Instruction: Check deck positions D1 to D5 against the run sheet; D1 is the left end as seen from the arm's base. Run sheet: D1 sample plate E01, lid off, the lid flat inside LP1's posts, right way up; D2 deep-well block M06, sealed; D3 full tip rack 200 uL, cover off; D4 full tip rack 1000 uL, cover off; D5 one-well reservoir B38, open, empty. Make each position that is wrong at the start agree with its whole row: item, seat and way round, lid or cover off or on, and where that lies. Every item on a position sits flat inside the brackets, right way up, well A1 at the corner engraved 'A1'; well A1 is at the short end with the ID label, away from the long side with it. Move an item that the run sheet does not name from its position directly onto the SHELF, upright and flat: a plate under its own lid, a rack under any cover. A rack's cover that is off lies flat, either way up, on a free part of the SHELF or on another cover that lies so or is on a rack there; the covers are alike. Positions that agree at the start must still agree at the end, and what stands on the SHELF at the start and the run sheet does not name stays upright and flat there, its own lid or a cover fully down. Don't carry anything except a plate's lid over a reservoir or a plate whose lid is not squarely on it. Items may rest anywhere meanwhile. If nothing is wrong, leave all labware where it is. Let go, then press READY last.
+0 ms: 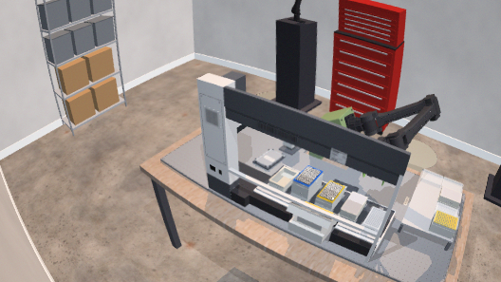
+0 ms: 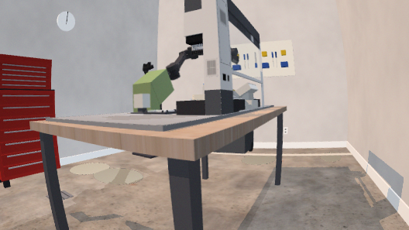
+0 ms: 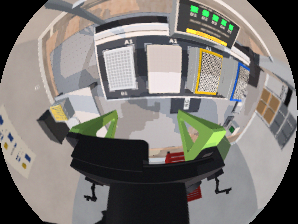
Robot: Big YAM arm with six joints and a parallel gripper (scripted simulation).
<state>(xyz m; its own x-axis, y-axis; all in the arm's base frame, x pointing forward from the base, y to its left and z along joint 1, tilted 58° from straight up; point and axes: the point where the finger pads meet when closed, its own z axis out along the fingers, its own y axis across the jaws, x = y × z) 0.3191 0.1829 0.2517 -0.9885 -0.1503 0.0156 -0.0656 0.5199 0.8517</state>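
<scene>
Right now the deep-well block is 14 cm below my hand, 5 cm ahead of it and 4 cm to the right of it. The rest, counted from my hand: sample plate 16 cm below, 8 cm to the left, 4 cm ahead; then yellow-framed tip rack 16 cm to the right, 12 cm below, 8 cm ahead; then blue-framed tip rack 28 cm to the right, 10 cm below, 9 cm ahead.
</scene>
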